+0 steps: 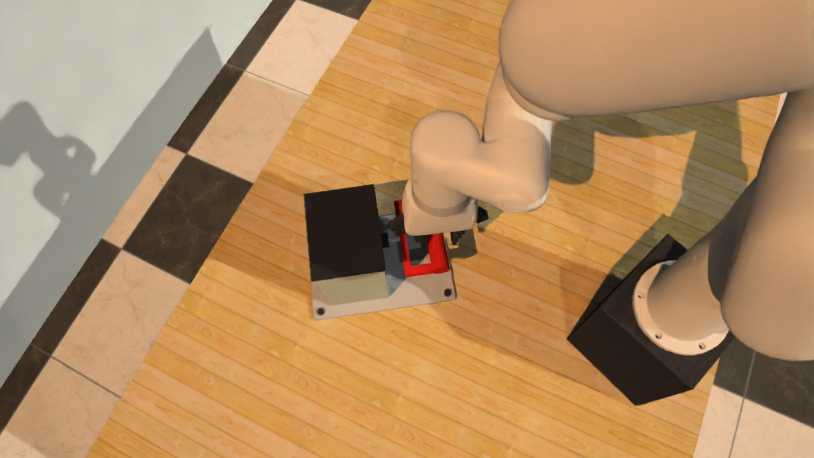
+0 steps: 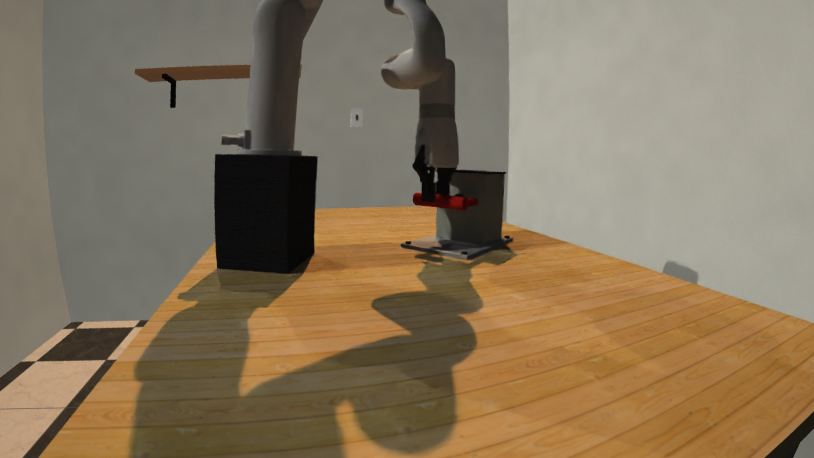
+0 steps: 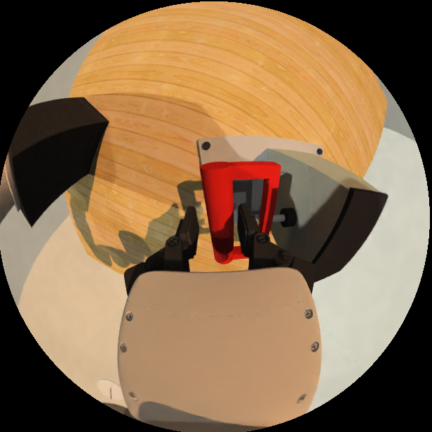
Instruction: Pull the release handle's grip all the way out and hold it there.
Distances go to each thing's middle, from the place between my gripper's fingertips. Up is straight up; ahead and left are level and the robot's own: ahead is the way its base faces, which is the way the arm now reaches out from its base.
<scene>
Now: hand 10 cm above the grey base plate (image 1: 404, 292), 9 cm short of it and 3 cm to the right of it.
</scene>
